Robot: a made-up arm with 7 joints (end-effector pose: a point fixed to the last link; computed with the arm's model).
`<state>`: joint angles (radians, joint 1 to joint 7).
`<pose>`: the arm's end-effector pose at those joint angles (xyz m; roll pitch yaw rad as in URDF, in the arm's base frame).
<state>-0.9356 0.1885 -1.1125 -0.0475 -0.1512 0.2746 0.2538</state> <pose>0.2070 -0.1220 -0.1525 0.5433 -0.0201 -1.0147</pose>
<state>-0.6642 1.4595 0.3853 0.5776 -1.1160 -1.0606 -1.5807</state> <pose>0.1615 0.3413 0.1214 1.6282 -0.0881 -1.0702</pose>
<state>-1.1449 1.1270 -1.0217 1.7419 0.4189 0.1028 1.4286</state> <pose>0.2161 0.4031 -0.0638 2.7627 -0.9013 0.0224</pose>
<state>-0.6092 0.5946 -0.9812 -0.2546 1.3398 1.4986 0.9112</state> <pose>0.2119 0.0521 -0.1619 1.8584 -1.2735 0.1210</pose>
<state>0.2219 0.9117 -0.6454 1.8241 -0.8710 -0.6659 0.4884</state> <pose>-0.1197 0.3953 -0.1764 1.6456 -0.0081 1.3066</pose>
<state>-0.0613 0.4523 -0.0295 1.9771 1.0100 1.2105 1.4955</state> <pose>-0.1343 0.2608 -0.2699 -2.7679 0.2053 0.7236</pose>
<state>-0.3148 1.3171 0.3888 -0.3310 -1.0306 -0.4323 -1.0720</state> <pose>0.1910 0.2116 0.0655 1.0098 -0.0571 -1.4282</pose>
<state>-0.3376 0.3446 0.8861 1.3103 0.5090 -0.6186 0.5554</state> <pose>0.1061 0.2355 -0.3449 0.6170 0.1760 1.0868</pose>
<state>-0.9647 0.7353 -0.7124 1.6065 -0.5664 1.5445 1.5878</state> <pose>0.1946 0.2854 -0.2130 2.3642 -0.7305 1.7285</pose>
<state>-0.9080 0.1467 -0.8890 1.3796 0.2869 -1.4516 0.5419</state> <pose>0.2510 0.0044 -0.2668 0.5700 -0.4534 -0.9908</pose>
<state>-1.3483 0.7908 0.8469 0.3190 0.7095 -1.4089 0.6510</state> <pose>0.2271 0.2333 0.1145 -2.6234 -0.6964 -2.7050</pose>
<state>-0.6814 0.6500 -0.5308 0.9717 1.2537 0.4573 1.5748</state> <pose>0.2686 0.2275 -0.2494 2.7676 -0.7007 -0.7946</pose>
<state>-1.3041 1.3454 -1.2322 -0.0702 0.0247 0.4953 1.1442</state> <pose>0.3048 0.1639 -0.0386 1.7729 -0.9193 -0.2551</pose>
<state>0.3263 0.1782 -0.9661 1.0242 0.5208 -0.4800 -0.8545</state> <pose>-0.1557 0.0303 -0.3557 -0.8766 0.2887 -2.4990</pose>
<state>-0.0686 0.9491 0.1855 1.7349 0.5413 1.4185 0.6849</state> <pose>-0.0974 0.3612 -0.1748 2.8163 -0.8342 2.1573</pose>
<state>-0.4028 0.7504 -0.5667 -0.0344 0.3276 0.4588 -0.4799</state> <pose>0.2275 0.1249 -0.2145 1.0174 0.8579 -0.3883</pose>
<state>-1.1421 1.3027 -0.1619 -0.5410 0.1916 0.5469 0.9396</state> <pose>0.2181 0.1261 0.1248 -1.7578 -1.4216 2.9538</pose>
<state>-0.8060 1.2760 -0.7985 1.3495 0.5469 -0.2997 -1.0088</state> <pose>0.1997 0.4019 -0.1038 -3.1247 0.9922 1.9909</pose>
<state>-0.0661 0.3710 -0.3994 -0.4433 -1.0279 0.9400 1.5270</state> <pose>0.1234 0.0266 -0.2158 0.7484 0.7945 0.8898</pose>
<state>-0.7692 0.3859 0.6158 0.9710 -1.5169 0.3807 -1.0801</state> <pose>0.2941 0.2074 -0.2366 -1.6520 -0.7347 0.1855</pose>
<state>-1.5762 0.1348 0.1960 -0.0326 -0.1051 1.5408 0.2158</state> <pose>0.3216 0.0083 0.0960 0.0657 0.2138 -0.0360</pose>
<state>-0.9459 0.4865 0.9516 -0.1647 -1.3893 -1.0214 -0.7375</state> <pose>0.1774 0.2764 -0.0023 -2.8282 -0.6517 2.8684</pose>
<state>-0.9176 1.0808 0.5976 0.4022 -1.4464 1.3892 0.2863</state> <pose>0.2518 0.2846 0.0310 -0.6216 0.4017 -0.1850</pose>
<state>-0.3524 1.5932 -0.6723 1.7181 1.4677 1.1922 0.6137</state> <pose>0.0447 0.4269 0.0655 -1.8404 -0.4564 0.3243</pose>
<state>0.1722 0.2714 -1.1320 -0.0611 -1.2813 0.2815 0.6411</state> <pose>-0.0289 -0.0609 -0.2690 -1.7263 0.9863 -1.5828</pose>
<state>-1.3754 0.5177 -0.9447 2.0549 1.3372 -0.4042 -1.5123</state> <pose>0.3232 0.2388 -0.1557 -2.3133 0.2849 2.4621</pose>
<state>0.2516 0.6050 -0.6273 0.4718 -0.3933 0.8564 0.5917</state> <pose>-0.0645 0.1789 -0.3414 2.3321 0.8080 1.7788</pose>
